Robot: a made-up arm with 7 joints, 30 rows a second.
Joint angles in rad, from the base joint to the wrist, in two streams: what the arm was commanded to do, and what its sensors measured. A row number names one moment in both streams.
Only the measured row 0 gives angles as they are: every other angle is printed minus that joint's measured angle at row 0.
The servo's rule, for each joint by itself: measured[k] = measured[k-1] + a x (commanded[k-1-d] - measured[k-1]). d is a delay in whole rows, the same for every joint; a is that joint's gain. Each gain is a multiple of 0.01, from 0.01 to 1. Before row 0 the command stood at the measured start. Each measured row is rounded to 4 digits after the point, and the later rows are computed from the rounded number. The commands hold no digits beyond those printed.
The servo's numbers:
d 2
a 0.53 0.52 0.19 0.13 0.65 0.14 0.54
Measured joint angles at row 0:
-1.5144 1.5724 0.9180 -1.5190 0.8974 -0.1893 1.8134
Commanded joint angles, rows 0 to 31:
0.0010 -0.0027 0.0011 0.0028 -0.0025 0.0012 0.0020
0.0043 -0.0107 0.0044 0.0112 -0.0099 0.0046 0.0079
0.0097 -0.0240 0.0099 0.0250 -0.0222 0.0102 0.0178
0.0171 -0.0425 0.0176 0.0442 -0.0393 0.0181 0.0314
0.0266 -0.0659 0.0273 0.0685 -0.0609 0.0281 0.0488
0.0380 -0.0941 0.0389 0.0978 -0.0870 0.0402 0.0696
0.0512 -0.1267 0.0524 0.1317 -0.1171 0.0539 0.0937
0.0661 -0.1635 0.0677 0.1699 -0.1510 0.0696 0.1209
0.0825 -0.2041 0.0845 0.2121 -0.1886 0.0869 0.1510
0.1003 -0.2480 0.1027 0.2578 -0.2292 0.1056 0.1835
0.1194 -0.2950 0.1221 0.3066 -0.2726 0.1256 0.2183
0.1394 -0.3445 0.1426 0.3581 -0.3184 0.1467 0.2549
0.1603 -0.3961 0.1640 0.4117 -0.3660 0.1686 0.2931
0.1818 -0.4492 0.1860 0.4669 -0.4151 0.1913 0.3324
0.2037 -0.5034 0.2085 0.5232 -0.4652 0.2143 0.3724
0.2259 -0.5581 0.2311 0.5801 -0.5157 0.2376 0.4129
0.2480 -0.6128 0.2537 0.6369 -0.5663 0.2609 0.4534
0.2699 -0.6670 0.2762 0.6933 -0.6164 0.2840 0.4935
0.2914 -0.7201 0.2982 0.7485 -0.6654 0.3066 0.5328
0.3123 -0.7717 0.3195 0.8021 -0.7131 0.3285 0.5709
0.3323 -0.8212 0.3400 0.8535 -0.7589 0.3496 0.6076
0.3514 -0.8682 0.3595 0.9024 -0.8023 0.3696 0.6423
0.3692 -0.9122 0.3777 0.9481 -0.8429 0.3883 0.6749
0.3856 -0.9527 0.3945 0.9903 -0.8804 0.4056 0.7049
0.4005 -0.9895 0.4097 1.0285 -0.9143 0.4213 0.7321
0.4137 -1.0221 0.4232 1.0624 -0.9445 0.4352 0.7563
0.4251 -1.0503 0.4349 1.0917 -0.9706 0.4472 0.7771
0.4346 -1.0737 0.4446 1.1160 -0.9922 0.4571 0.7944
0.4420 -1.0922 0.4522 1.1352 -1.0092 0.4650 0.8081
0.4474 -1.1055 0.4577 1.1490 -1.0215 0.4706 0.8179
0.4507 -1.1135 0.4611 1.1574 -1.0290 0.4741 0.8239
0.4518 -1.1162 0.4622 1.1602 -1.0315 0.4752 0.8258
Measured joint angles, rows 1 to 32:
0.0000 0.0000 0.0000 0.0000 0.0000 0.0000 0.0000
0.0000 0.0000 0.0000 0.0000 0.0000 0.0000 0.0000
0.0005 -0.0014 0.0002 0.0004 -0.0016 0.0002 0.0011
0.0025 -0.0062 0.0010 0.0018 -0.0070 0.0008 0.0048
0.0063 -0.0155 0.0027 0.0048 -0.0169 0.0021 0.0118
0.0120 -0.0295 0.0055 0.0099 -0.0315 0.0043 0.0224
0.0197 -0.0484 0.0096 0.0175 -0.0506 0.0076 0.0367
0.0294 -0.0722 0.0152 0.0279 -0.0743 0.0122 0.0545
0.0410 -0.1005 0.0223 0.0414 -0.1021 0.0180 0.0757
0.0543 -0.1333 0.0309 0.0581 -0.1339 0.0252 0.1001
0.0692 -0.1701 0.0411 0.0781 -0.1695 0.0338 0.1276
0.0857 -0.2106 0.0528 0.1015 -0.2083 0.0439 0.1578
0.1036 -0.2545 0.0660 0.1282 -0.2501 0.0553 0.1905
0.1226 -0.3013 0.0806 0.1581 -0.2945 0.0681 0.2253
0.1426 -0.3506 0.0964 0.1911 -0.3410 0.0822 0.2619
0.1634 -0.4019 0.1134 0.2270 -0.3892 0.0975 0.3000
0.1848 -0.4547 0.1315 0.2655 -0.4386 0.1139 0.3391
0.2066 -0.5085 0.1504 0.3064 -0.4887 0.1312 0.3790
0.2285 -0.5627 0.1700 0.3494 -0.5391 0.1494 0.4192
0.2504 -0.6169 0.1902 0.3941 -0.5893 0.1682 0.4593
0.2721 -0.6706 0.2107 0.4402 -0.6388 0.1876 0.4990
0.2934 -0.7232 0.2314 0.4872 -0.6871 0.2073 0.5378
0.3140 -0.7742 0.2520 0.5348 -0.7338 0.2272 0.5755
0.3338 -0.8231 0.2724 0.5826 -0.7783 0.2471 0.6116
0.3526 -0.8694 0.2924 0.6301 -0.8203 0.2669 0.6458
0.3701 -0.9127 0.3118 0.6769 -0.8594 0.2863 0.6777
0.3862 -0.9526 0.3304 0.7226 -0.8951 0.3052 0.7071
0.4008 -0.9887 0.3480 0.7668 -0.9272 0.3234 0.7337
0.4137 -1.0207 0.3645 0.8090 -0.9554 0.3407 0.7571
0.4248 -1.0483 0.3797 0.8489 -0.9793 0.3570 0.7772
0.4339 -1.0711 0.3935 0.8861 -0.9987 0.3721 0.7939
0.4411 -1.0890 0.4057 0.9203 -1.0135 0.3859 0.8069

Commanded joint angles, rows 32 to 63:
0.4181 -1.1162 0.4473 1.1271 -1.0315 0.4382 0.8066
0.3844 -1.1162 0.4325 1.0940 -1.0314 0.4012 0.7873
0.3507 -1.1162 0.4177 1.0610 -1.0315 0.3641 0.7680
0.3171 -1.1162 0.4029 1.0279 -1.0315 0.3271 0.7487
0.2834 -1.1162 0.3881 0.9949 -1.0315 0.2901 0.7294
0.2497 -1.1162 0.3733 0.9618 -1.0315 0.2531 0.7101
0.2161 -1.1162 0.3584 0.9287 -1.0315 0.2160 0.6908
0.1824 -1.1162 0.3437 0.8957 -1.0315 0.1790 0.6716
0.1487 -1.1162 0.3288 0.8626 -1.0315 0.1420 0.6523
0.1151 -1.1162 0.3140 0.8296 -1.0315 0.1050 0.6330
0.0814 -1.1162 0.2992 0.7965 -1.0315 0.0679 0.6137
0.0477 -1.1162 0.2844 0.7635 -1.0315 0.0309 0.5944
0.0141 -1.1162 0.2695 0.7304 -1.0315 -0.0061 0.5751
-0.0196 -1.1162 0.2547 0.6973 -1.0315 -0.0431 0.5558
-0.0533 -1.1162 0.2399 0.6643 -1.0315 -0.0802 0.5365
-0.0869 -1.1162 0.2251 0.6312 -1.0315 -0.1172 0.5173
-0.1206 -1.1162 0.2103 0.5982 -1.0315 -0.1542 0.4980
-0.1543 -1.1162 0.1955 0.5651 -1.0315 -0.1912 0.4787
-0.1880 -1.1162 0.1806 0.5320 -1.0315 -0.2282 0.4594
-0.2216 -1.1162 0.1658 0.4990 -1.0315 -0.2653 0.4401
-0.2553 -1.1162 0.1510 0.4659 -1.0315 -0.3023 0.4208
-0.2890 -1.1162 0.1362 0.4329 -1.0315 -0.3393 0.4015
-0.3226 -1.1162 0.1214 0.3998 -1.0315 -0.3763 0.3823
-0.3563 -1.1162 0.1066 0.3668 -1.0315 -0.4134 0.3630
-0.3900 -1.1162 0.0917 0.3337 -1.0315 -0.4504 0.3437
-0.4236 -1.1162 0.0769 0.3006 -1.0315 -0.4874 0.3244
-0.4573 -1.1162 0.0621 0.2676 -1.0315 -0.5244 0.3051
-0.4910 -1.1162 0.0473 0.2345 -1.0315 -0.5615 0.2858
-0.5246 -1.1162 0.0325 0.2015 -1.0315 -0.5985 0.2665
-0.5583 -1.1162 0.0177 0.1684 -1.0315 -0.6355 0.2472
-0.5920 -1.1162 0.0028 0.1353 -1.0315 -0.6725 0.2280
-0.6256 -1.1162 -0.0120 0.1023 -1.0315 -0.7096 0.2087
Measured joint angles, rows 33 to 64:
0.4462 -1.1017 0.4162 0.9511 -1.0236 0.3982 0.8161
0.4492 -1.1092 0.4249 0.9783 -1.0287 0.4090 0.8213
0.4327 -1.1128 0.4292 0.9976 -1.0305 0.4131 0.8134
0.4071 -1.1146 0.4298 1.0101 -1.0311 0.4114 0.7993
0.3772 -1.1154 0.4275 1.0167 -1.0314 0.4048 0.7824
0.3453 -1.1158 0.4228 1.0182 -1.0315 0.3939 0.7642
0.3125 -1.1160 0.4162 1.0152 -1.0315 0.3794 0.7454
0.2792 -1.1161 0.4080 1.0083 -1.0315 0.3617 0.7263
0.2458 -1.1162 0.3986 0.9980 -1.0315 0.3413 0.7071
0.2122 -1.1162 0.3882 0.9847 -1.0315 0.3186 0.6879
0.1785 -1.1162 0.3769 0.9688 -1.0315 0.2939 0.6687
0.1449 -1.1162 0.3649 0.9507 -1.0315 0.2675 0.6494
0.1112 -1.1162 0.3524 0.9307 -1.0315 0.2396 0.6301
0.0775 -1.1162 0.3395 0.9090 -1.0315 0.2104 0.6108
0.0439 -1.1162 0.3262 0.8858 -1.0315 0.1801 0.5915
0.0102 -1.1162 0.3126 0.8613 -1.0315 0.1489 0.5722
-0.0235 -1.1162 0.2988 0.8357 -1.0315 0.1168 0.5529
-0.0571 -1.1162 0.2848 0.8091 -1.0315 0.0840 0.5337
-0.0908 -1.1162 0.2706 0.7817 -1.0315 0.0507 0.5144
-0.1245 -1.1162 0.2563 0.7535 -1.0315 0.0168 0.4951
-0.1582 -1.1162 0.2419 0.7247 -1.0315 -0.0175 0.4758
-0.1918 -1.1162 0.2274 0.6954 -1.0315 -0.0522 0.4565
-0.2255 -1.1162 0.2129 0.6656 -1.0315 -0.0872 0.4372
-0.2592 -1.1162 0.1983 0.6353 -1.0315 -0.1225 0.4179
-0.2928 -1.1162 0.1837 0.6047 -1.0315 -0.1580 0.3987
-0.3265 -1.1162 0.1691 0.5738 -1.0315 -0.1938 0.3794
-0.3602 -1.1162 0.1544 0.5426 -1.0315 -0.2297 0.3601
-0.3938 -1.1162 0.1397 0.5111 -1.0315 -0.2658 0.3408
-0.4275 -1.1162 0.1250 0.4794 -1.0315 -0.3020 0.3215
-0.4612 -1.1162 0.1102 0.4476 -1.0315 -0.3383 0.3022
-0.4948 -1.1162 0.0954 0.4156 -1.0315 -0.3747 0.2829
-0.5285 -1.1162 0.0806 0.3835 -1.0315 -0.4112 0.2636

